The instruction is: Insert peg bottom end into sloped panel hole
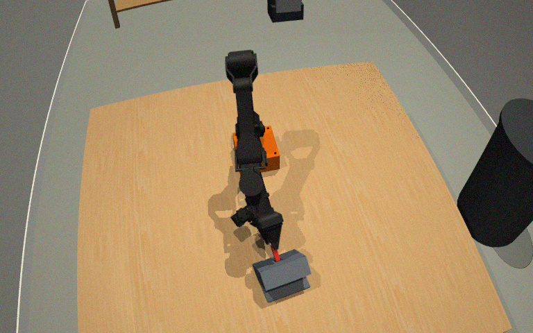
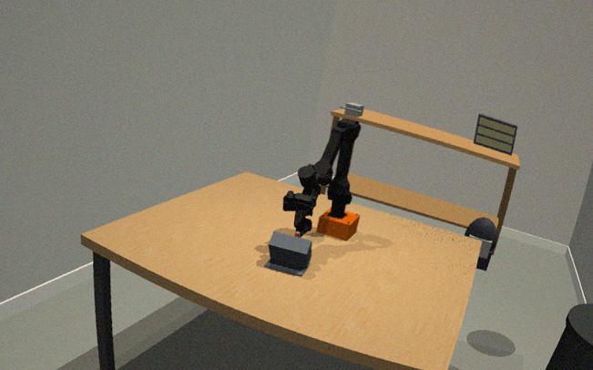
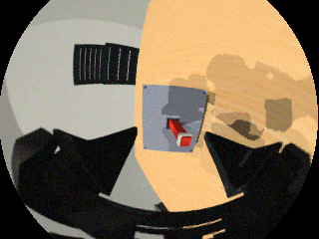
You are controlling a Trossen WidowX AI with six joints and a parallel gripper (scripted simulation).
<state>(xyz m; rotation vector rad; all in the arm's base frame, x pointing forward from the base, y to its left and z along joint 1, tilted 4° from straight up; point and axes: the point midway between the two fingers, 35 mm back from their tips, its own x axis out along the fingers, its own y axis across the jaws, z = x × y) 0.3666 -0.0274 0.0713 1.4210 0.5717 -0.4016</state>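
The red peg is 2 cm below my gripper tip. Round my gripper tip: grey sloped panel (5 cm below, 5 cm ahead, 1 cm to the left).
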